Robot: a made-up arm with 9 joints.
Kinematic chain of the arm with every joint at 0, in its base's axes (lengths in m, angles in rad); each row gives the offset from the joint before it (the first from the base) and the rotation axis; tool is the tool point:
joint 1: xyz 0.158 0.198 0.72 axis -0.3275 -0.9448 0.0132
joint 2: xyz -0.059 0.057 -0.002 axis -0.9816 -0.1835 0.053
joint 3: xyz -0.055 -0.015 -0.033 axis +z
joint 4: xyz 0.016 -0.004 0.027 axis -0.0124 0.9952 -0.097
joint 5: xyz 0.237 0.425 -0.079 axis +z
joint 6: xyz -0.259 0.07 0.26 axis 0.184 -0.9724 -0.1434
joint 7: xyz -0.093 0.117 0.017 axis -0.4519 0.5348 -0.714
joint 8: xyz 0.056 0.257 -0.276 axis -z
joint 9: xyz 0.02 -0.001 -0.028 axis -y
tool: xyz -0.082 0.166 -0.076
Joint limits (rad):
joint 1: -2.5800..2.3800
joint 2: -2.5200..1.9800
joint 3: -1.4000..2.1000
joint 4: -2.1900..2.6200
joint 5: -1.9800..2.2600
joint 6: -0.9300..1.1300
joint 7: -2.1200..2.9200
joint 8: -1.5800..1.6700
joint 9: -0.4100..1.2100
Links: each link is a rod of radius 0.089 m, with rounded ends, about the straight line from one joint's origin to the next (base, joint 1, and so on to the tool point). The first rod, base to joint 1, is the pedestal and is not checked.
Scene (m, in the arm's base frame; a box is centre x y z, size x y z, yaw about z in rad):
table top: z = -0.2
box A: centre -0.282 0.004 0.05 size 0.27 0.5 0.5 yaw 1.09
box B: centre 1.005 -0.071 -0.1 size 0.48 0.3 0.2 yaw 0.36
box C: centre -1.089 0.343 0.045 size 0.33 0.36 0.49 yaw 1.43
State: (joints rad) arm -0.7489 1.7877 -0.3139 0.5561 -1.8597 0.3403 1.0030 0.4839 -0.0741
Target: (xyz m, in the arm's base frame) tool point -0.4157 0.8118 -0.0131
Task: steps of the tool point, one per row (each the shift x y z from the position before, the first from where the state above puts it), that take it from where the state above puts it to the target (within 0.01 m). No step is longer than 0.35 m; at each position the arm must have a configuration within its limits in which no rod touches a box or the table.
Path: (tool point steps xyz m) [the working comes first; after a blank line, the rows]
Joints at the target: -1.1180 1.0133 -0.0051 0.2874 -1.5935 -0.3580 1.2634 0.3699 -0.0242
Straight joint move there: touches the table top.

1: -0.1376 0.1814 -0.2046
2: -0.2078 0.2053 -0.0867
3: -0.2246 0.1835 0.0449
4: -0.1907 0.1261 0.1525
5: -0.0698 -0.0427 0.0314
6: -0.0677 -0.0258 0.0432
7: -0.0621 -0.0094 0.0515
8: -0.0534 0.0053 0.0558
9: -0.0336 0.0488 -0.0777
10: -0.0057 0.0800 -0.0886
11: 0.0349 0.1117 -0.0856
12: 0.0837 0.1371 -0.0630

